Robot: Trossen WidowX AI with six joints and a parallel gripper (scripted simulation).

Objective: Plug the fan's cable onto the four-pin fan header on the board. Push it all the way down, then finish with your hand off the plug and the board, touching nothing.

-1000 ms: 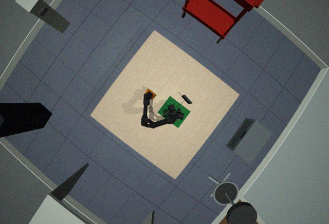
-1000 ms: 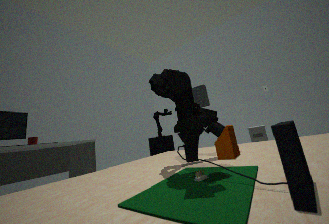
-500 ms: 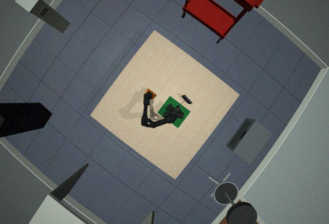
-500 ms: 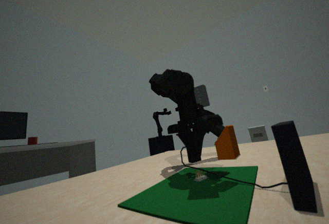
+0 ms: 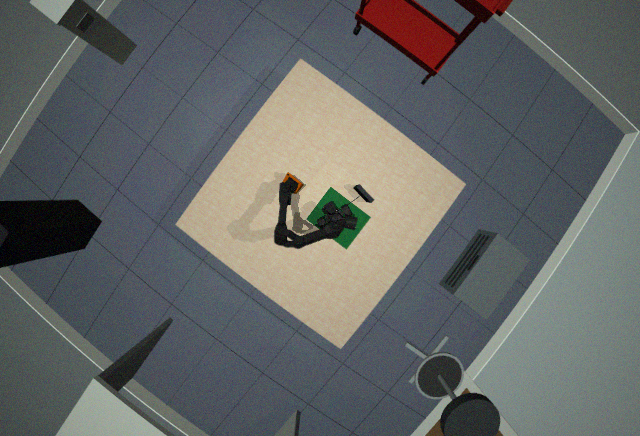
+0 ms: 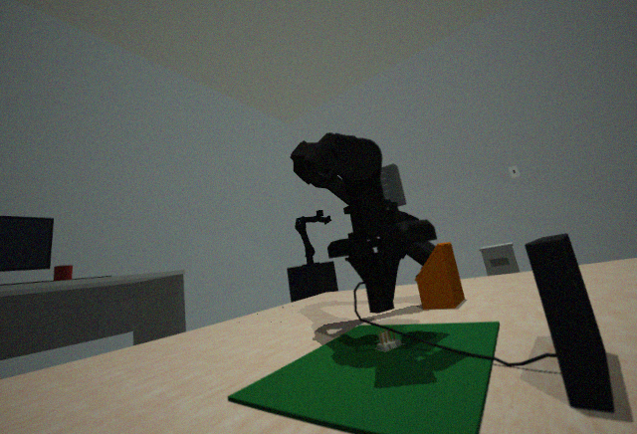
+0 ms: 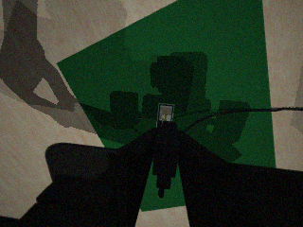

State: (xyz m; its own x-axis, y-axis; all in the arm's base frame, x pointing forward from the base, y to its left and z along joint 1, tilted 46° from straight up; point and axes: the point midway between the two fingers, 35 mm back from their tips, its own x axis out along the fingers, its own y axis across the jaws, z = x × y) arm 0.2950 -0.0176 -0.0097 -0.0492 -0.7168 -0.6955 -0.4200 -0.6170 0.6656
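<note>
My gripper tip is now 1 cm short of the four-pin fan header and 6 cm above it. Round my gripper tip: black fan 6 cm ahead, 20 cm to the left, 1 cm below; then green board 4 cm ahead, 1 cm to the left, 8 cm below; then black fan plug 1 cm ahead, 1 cm above.
</note>
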